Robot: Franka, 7 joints.
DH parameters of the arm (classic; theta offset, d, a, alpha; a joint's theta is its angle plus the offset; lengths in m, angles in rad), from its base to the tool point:
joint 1: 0 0.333 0 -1.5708
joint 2: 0 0 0 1.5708
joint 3: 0 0.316 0.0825 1.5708
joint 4: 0 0 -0.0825 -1.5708
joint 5: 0 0.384 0 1.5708
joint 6: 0 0 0.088 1.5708
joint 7: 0 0.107 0 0
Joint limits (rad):
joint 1: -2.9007..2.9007
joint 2: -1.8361..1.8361
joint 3: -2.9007..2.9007
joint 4: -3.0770..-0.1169
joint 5: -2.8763..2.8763
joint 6: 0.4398..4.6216
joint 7: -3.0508..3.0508
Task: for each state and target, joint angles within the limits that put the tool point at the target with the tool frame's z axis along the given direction. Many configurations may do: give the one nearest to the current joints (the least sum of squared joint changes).
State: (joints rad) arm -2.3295 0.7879 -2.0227 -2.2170 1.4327 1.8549 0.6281
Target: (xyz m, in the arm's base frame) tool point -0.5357 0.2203 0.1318 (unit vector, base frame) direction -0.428 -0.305 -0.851
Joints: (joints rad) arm -2.4867 1.1735 -1.1560 -2.0319 1.9172 1.8785 0.6281
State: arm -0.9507 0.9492 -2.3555 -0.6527 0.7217 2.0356 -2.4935
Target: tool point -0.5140 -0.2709 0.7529 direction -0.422 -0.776 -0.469
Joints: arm -1.0831 0.3209 -1.8702 -1.5393 1.2041 2.1106 -2.4935
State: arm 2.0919 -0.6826 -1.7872 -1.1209 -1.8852 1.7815 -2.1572
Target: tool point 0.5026 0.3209 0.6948 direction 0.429 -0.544 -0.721
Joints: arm 2.8879 -0.5610 -1.6103 -1.1928 -1.3967 1.0760 -2.1572
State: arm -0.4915 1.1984 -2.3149 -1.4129 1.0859 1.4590 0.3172
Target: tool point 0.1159 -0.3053 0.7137 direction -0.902 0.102 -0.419
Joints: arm -0.3446 1.8361 -2.7209 -2.0011 0.4722 1.4299 0.3172
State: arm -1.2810 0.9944 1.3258 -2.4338 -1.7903 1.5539 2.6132
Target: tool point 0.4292 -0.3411 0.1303 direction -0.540 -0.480 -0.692
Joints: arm -1.5547 1.0654 1.1034 -1.9938 -1.5950 1.4353 2.6132
